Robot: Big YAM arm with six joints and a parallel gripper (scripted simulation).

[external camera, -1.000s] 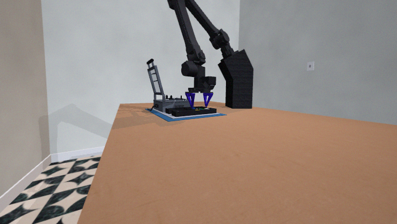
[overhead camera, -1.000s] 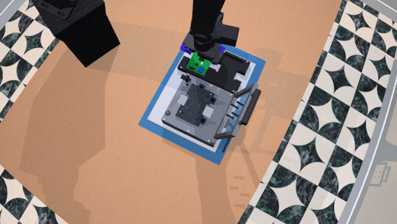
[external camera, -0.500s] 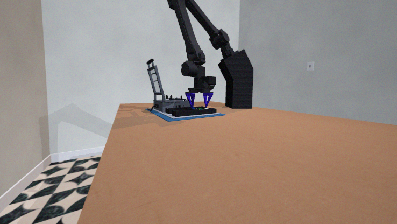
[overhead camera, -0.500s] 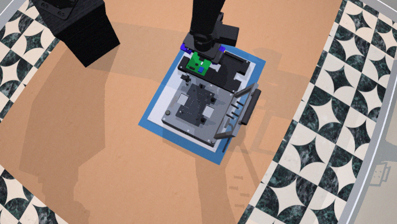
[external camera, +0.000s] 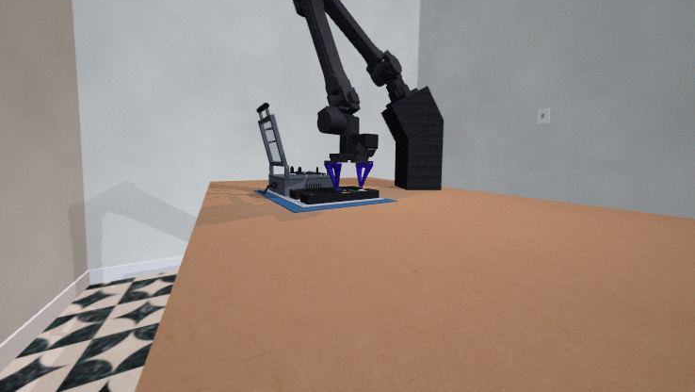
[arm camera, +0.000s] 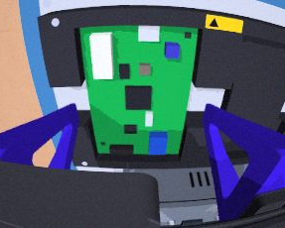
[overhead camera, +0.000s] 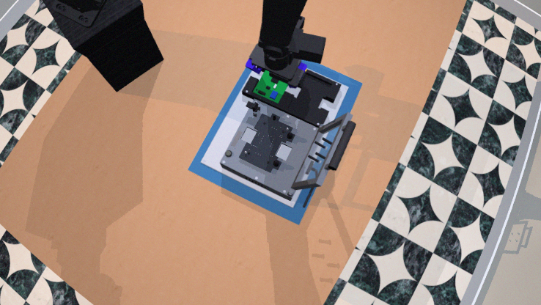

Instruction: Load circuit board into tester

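My gripper is now 2 cm above the green circuit board. The rest, counted from my hand: black plate: 5 cm ahead, 17 cm to the right, 3 cm above; then tester: 8 cm ahead, 14 cm to the right, 7 cm above; then dark latch hook: 1 cm behind, 11 cm to the right, 5 cm above.
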